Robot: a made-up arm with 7 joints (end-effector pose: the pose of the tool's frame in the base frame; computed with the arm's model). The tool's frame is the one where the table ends. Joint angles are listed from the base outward.
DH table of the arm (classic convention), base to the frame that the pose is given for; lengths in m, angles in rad. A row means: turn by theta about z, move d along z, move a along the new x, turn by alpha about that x. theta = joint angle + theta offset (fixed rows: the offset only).
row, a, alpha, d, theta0
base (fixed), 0, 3.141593, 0, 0
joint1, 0, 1.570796, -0.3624, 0
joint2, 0, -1.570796, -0.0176, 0
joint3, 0, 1.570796, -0.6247, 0
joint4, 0, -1.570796, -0.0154, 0
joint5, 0, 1.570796, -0.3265, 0
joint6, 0, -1.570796, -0.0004, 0
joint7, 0, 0, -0.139, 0
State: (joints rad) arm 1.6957 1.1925 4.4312 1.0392 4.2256 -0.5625 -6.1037
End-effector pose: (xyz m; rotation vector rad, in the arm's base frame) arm 0.2933 -0.7920 0.6963 -0.2415 -1.4414 -0.3972
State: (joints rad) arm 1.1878 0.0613 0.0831 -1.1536 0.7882 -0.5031 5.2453
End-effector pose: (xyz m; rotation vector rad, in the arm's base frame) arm -0.0949 0.3687 1.1499 1.4094 -1.0325 0.8677
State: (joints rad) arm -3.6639 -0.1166 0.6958 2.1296 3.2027 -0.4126 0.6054
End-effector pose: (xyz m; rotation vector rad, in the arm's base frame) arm -0.3201 0.1152 0.7274 -0.8842 0.3187 -2.5453
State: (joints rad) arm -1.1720 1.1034 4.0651 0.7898 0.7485 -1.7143 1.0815
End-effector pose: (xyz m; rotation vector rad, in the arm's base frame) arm 0.2417 0.7084 0.9079 -1.6269 -1.2882 1.0686
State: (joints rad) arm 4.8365 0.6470 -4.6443 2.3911 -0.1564 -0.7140 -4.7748
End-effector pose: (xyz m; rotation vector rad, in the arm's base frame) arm 0.3941 0.1321 0.6907 0.6432 -1.5724 -1.1007
